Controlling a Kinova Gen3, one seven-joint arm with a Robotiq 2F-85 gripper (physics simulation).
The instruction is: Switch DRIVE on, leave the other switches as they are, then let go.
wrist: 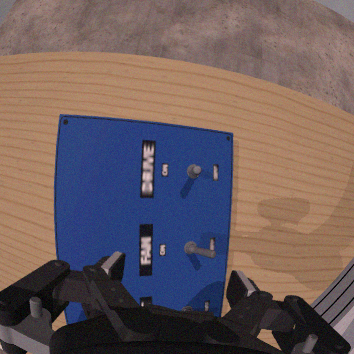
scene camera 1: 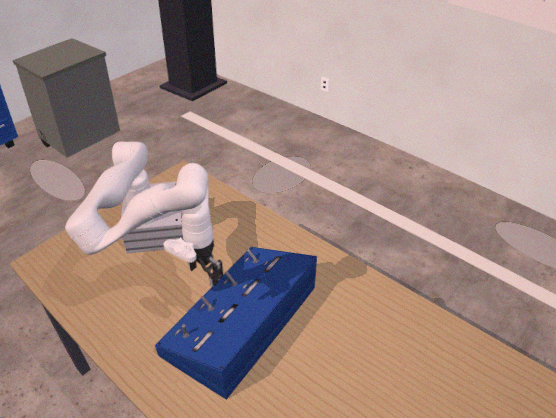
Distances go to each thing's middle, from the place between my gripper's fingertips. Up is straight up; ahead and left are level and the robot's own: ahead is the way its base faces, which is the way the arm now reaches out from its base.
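Relative to the blue switch panel [scene camera 1: 223, 342], my hand is 10 cm to the right of it, 3 cm short of it and 21 cm above it.
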